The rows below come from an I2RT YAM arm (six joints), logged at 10 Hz.
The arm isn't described. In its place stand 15 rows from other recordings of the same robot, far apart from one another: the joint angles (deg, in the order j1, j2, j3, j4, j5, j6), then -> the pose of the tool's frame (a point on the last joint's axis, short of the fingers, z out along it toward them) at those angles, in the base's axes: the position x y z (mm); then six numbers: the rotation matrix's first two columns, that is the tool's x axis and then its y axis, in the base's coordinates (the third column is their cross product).
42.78, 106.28, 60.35, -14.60, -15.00, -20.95 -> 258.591 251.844 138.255 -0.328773 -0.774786 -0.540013 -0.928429 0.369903 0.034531
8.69, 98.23, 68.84, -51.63, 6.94, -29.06 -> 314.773 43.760 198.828 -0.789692 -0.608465 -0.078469 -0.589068 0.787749 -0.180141
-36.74, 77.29, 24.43, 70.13, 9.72, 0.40 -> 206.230 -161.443 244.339 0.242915 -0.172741 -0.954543 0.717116 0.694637 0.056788
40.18, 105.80, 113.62, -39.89, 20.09, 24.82 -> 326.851 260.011 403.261 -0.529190 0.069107 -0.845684 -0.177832 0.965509 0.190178
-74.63, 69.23, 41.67, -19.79, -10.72, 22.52 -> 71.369 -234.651 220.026 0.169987 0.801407 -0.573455 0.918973 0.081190 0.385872
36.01, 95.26, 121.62, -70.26, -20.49, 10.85 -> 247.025 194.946 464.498 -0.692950 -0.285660 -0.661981 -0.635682 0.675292 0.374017
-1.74, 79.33, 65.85, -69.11, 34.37, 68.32 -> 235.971 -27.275 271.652 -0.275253 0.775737 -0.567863 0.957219 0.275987 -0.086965
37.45, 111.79, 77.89, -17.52, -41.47, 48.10 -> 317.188 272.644 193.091 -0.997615 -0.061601 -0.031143 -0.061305 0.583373 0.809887
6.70, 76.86, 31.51, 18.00, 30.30, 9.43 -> 268.143 13.415 190.342 -0.393704 0.096184 -0.914191 0.414442 0.906271 -0.083133
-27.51, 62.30, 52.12, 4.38, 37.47, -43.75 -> 212.402 -135.034 352.666 -0.689457 -0.259741 -0.676154 0.590602 0.338830 -0.732382
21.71, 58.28, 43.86, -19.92, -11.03, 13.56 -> 205.009 88.956 273.711 -0.629021 -0.002743 -0.777383 -0.372754 0.878603 0.298515
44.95, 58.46, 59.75, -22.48, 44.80, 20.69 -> 172.033 136.289 368.124 -0.252154 0.102519 -0.962241 0.056390 0.994239 0.091151
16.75, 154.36, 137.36, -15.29, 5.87, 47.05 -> 577.826 170.104 155.036 -0.497785 0.610556 -0.615980 0.235493 0.778694 0.581531
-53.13, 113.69, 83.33, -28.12, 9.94, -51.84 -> 249.976 -343.542 190.223 -0.978182 0.013432 -0.207313 0.118154 0.856767 -0.501986
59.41, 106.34, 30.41, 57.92, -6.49, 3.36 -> 157.369 274.111 109.959 -0.210406 -0.241485 -0.947320 -0.899230 0.427987 0.090625
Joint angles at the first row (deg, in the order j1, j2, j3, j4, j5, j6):
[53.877 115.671 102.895 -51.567 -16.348 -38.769]
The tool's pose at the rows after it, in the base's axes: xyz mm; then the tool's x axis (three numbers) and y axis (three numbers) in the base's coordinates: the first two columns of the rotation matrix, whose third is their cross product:
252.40 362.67 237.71 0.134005 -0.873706 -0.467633 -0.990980 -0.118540 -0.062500
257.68 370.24 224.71 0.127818 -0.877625 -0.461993 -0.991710 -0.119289 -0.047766
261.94 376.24 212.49 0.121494 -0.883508 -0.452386 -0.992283 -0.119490 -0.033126
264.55 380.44 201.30 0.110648 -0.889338 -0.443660 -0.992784 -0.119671 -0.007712
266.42 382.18 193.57 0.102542 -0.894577 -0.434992 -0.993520 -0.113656 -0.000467
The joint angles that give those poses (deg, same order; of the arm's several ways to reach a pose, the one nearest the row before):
[53.877 118.694 103.106 -51.064 -16.189 -40.470]
[53.877 121.441 104.465 -50.501 -16.520 -40.342]
[53.877 123.892 105.678 -50.277 -16.680 -40.254]
[53.876 125.948 106.600 -50.481 -17.308 -39.999]
[53.829 127.035 106.698 -50.099 -17.138 -39.727]

